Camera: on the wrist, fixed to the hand. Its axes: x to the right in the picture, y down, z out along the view.
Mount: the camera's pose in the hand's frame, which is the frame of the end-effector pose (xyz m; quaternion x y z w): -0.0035 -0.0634 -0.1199 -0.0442 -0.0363 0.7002 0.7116
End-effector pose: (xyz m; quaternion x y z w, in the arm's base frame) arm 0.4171 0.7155 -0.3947 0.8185 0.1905 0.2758 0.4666
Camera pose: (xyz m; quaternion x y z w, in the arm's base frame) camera 0.3355 0.8237 -0.4013 0.7052 -0.4667 0.5017 0.1820
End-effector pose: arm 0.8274 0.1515 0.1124 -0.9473 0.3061 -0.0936 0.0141
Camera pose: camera 0.8389 0.2087 0.2349 -0.4638 0.8848 -0.0088 0.0448
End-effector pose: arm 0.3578 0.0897 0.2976 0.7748 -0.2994 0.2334 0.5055
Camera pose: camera 0.3926 0.2208 0.3000 0.3279 -0.7843 0.4787 0.2197
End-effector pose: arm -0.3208 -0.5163 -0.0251 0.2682 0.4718 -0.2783 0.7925
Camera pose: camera -0.4380 -0.4776 -0.0815 0.4761 0.1315 0.3680 0.7878
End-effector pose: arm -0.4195 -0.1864 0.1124 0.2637 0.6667 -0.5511 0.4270
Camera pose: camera -0.5033 -0.0870 0.1511 0.6156 0.2986 -0.0733 0.7256
